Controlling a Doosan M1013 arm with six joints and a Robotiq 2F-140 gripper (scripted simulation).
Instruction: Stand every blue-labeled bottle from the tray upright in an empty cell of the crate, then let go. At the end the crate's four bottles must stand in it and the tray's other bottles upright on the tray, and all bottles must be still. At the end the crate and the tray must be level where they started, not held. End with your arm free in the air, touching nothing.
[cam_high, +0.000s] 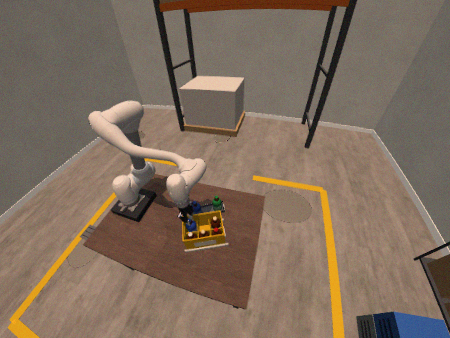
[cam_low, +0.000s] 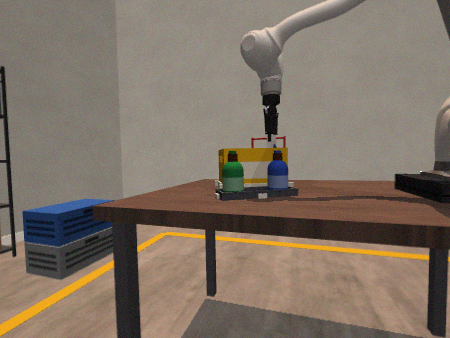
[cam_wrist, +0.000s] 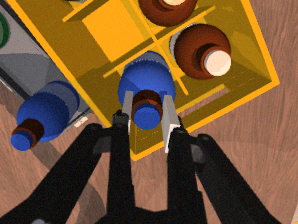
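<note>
Now: the yellow crate 12 cm below my hand, 9 cm ahead of it and 1 cm to the left of it. Also, from my hand: green-labeled bottle 27 cm to the left, 12 cm below, 9 cm ahead; then tray 21 cm to the left, 19 cm below, 2 cm ahead.
</note>
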